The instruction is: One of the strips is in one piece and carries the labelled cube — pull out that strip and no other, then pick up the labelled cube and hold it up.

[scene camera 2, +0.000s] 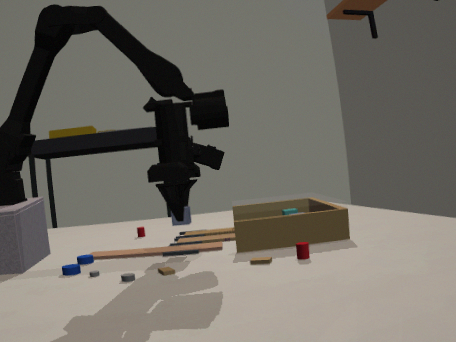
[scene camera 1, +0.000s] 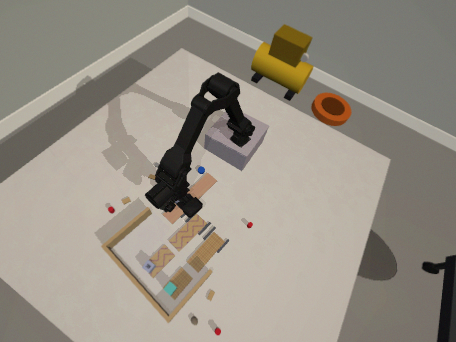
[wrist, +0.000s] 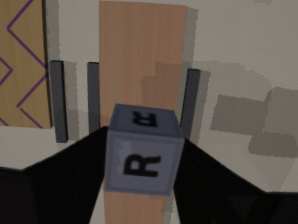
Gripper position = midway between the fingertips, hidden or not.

Note:
My gripper [scene camera 2: 181, 220] holds a labelled cube [wrist: 144, 145].
My gripper also shows in the wrist view [wrist: 141, 138].

